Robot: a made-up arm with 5 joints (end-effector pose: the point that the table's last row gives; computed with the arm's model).
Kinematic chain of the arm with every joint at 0, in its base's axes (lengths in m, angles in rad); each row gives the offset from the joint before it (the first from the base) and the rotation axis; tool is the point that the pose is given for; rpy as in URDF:
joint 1: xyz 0.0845 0 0.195 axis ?
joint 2: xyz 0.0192 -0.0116 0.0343 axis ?
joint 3: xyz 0.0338 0 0.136 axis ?
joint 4: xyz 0.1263 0 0.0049 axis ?
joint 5: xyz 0.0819 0.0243 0 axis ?
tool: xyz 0 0 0 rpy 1.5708 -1.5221 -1.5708
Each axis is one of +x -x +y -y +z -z.
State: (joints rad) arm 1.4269 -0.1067 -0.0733 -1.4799 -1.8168
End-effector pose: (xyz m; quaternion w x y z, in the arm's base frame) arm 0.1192 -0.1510 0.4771 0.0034 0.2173 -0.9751 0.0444
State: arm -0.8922 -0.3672 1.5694 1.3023 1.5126
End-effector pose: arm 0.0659 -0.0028 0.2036 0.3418 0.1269 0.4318 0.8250
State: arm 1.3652 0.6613 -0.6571 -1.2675 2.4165
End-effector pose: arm 0.1542 -0.2720 0.3983 0.1343 -0.9453 0.2880 0.0736
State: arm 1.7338 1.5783 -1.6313 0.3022 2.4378
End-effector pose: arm 0.0386 -0.3575 0.1859 0.7475 -0.5413 0.2892 0.2541
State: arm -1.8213 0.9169 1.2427 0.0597 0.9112
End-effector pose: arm 0.0642 0.0280 0.1122 0.2151 -0.1470 0.2827 0.9232
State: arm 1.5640 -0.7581 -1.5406 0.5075 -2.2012
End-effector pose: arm 0.0961 0.1554 0.5222 0.0363 0.3342 -0.9361 0.1038
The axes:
joint 1: -z
joint 2: +y
joint 3: +y
joint 4: +y
joint 5: -x

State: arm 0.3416 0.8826 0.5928 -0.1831 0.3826
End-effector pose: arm 0.2632 -0.0501 0.0856 0.9903 -0.0460 -0.1310 -0.0038
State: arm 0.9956 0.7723 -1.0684 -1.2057 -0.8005
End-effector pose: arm 0.2384 -0.2140 0.4264 0.0208 -0.0731 -0.9967 -0.0275
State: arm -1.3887 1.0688 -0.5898 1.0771 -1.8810
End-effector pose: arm 0.1209 0.2681 0.1294 0.9636 0.0073 0.0006 -0.2672
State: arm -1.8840 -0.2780 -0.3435 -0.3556 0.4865
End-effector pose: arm 0.0231 0.1483 0.5148 0.1166 0.6328 -0.7170 0.2683
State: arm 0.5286 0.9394 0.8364 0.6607 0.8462
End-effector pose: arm 0.1476 -0.0221 0.1046 0.8996 0.2582 0.3306 0.1217
